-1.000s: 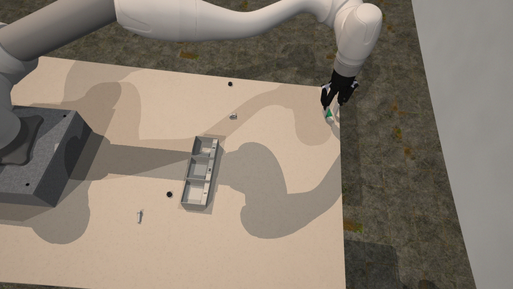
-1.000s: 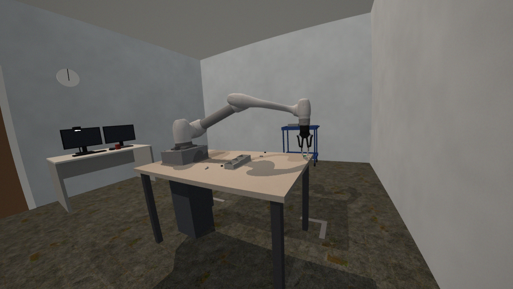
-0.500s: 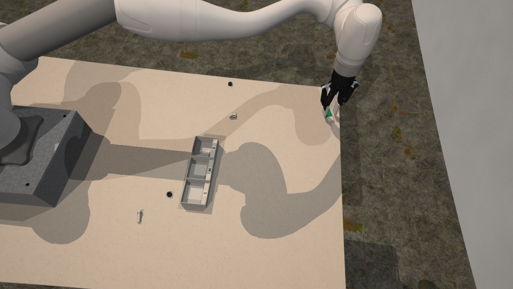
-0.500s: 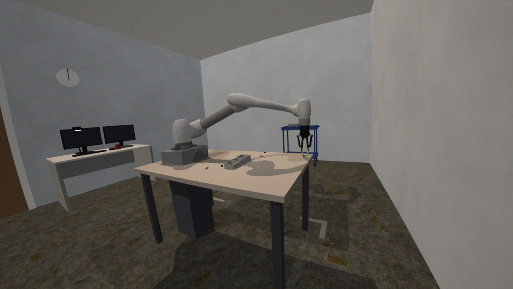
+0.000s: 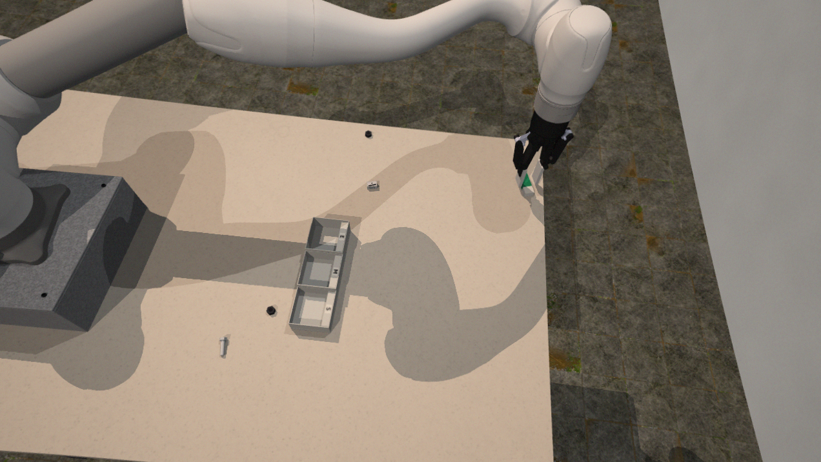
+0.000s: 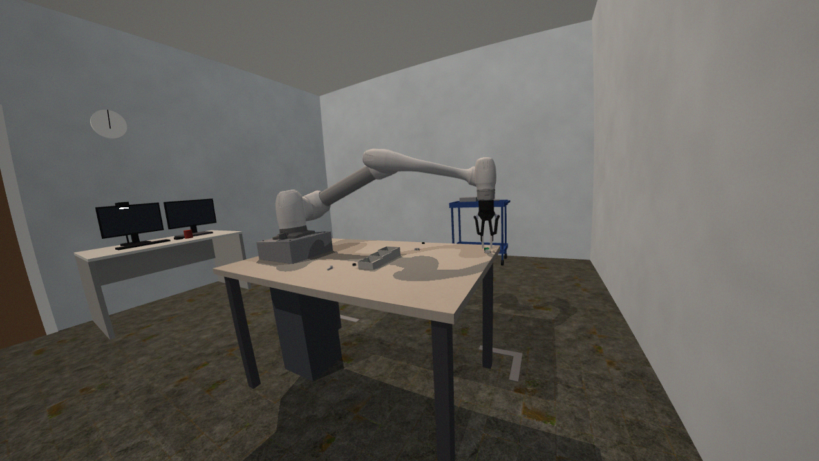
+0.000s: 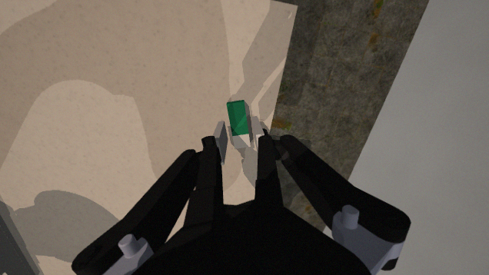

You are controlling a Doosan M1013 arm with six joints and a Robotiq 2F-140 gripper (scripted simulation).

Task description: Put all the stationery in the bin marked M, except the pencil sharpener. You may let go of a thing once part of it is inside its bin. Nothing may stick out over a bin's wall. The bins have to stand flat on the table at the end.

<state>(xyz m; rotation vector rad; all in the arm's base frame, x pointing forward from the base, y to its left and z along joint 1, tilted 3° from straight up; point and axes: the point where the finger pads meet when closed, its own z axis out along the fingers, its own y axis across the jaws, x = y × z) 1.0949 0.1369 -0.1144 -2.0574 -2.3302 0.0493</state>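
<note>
Now: the green-and-white block 10 mm to the right of my hand and 40 mm below it. From my hand the other things lie so: grey bolt: 700 mm behind, 370 mm to the right, 50 mm below.
</note>
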